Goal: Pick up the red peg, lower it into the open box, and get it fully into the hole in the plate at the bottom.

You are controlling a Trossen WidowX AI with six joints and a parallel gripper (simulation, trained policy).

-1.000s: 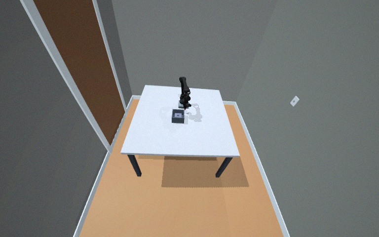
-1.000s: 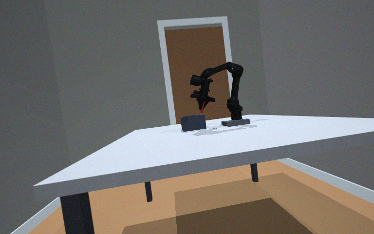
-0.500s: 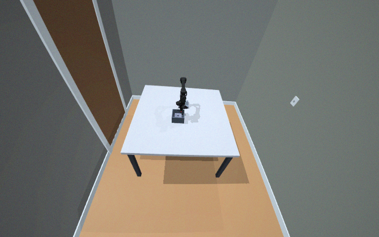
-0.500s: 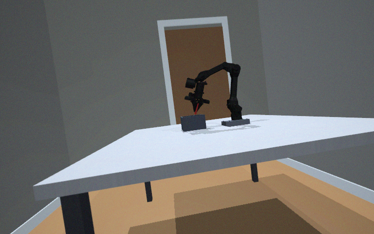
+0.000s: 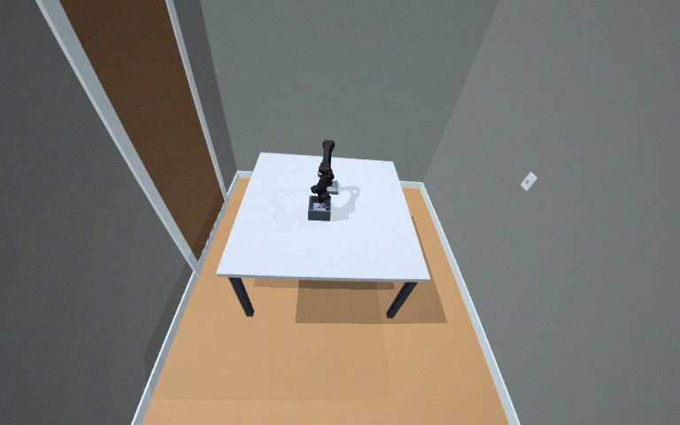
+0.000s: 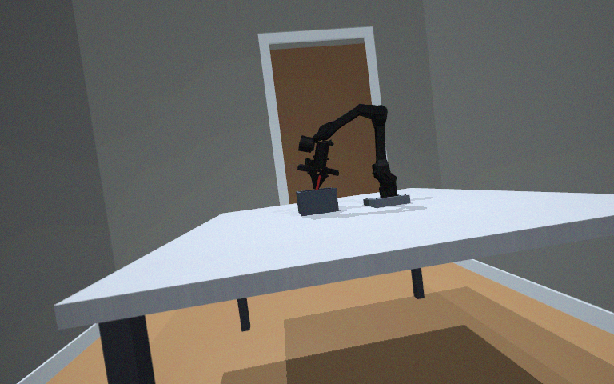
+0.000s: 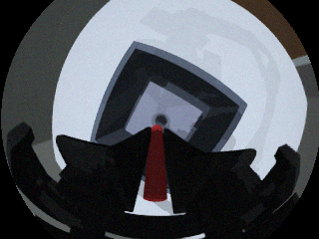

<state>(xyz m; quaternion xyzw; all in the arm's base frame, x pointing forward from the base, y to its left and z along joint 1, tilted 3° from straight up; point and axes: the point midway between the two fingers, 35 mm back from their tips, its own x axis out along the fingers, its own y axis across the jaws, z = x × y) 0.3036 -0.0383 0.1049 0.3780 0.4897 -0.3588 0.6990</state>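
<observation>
My gripper tip is now 20 mm below the red peg, 10 mm to the right of it and 10 mm past it. Also, from my gripper tip: dark grey box 70 mm below.
</observation>
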